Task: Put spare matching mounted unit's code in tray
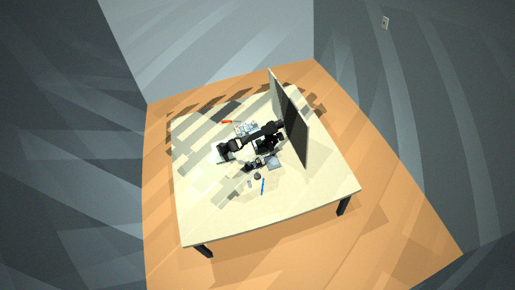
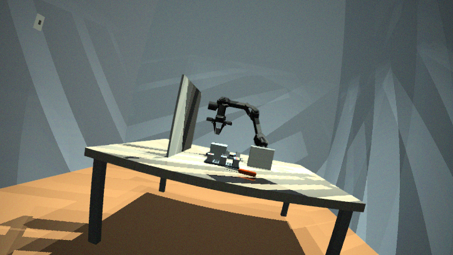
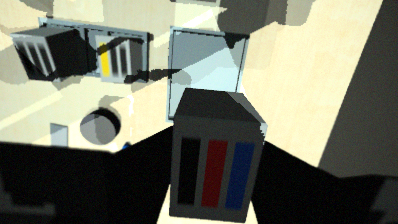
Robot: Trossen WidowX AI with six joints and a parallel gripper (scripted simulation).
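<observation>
My gripper tip is 160 mm above the grey tray. Round my gripper tip: spare block: 20 mm above; slotted piece: 140 mm behind, 30 mm to the left, 160 mm below; black puck: 150 mm behind, 80 mm to the right, 150 mm below.
</observation>
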